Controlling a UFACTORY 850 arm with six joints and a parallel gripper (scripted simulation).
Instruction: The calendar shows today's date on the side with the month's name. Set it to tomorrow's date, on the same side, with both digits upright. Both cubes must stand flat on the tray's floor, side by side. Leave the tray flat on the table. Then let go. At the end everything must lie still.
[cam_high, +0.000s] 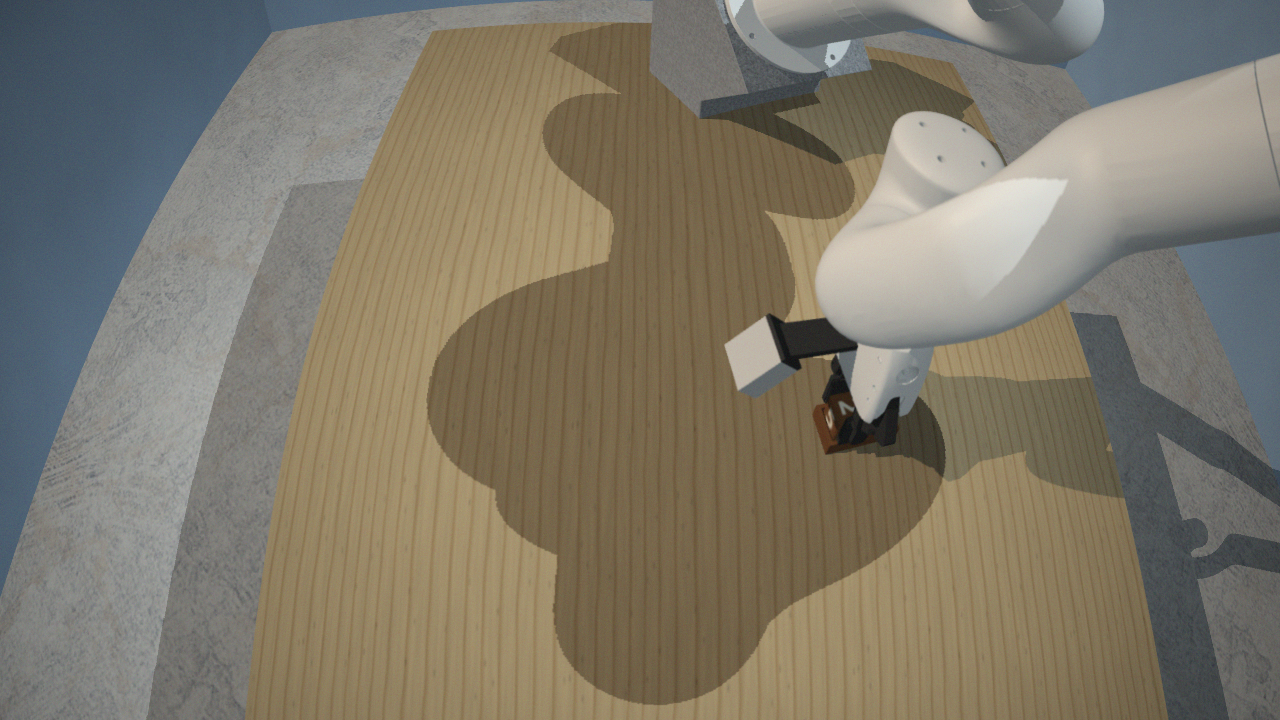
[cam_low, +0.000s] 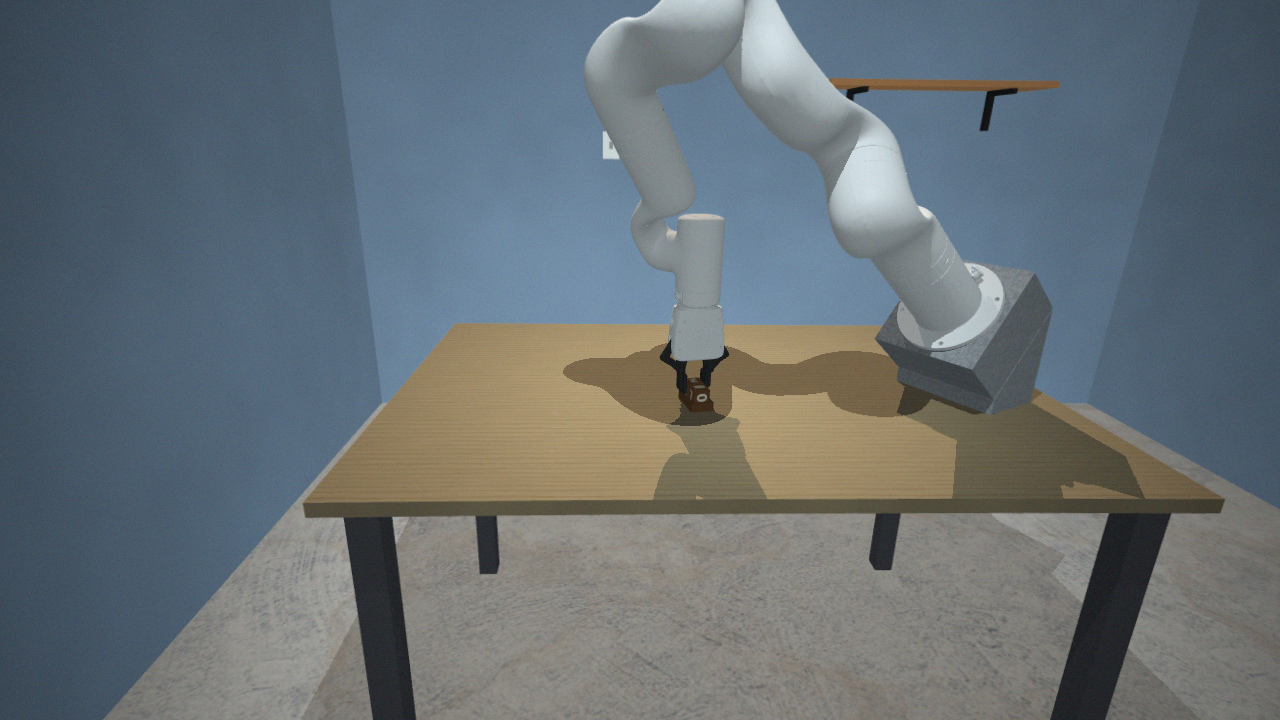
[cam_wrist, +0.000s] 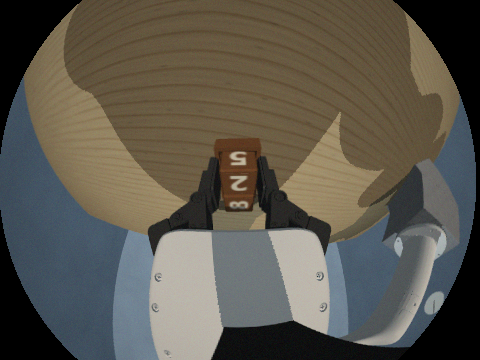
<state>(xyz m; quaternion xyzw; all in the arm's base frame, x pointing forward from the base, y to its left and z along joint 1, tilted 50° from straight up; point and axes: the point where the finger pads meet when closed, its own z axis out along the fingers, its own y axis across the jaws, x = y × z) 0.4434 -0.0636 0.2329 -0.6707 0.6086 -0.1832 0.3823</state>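
Now: hand 3 cm above the brown tray, 2 cm to the right of it and 1 cm past it.
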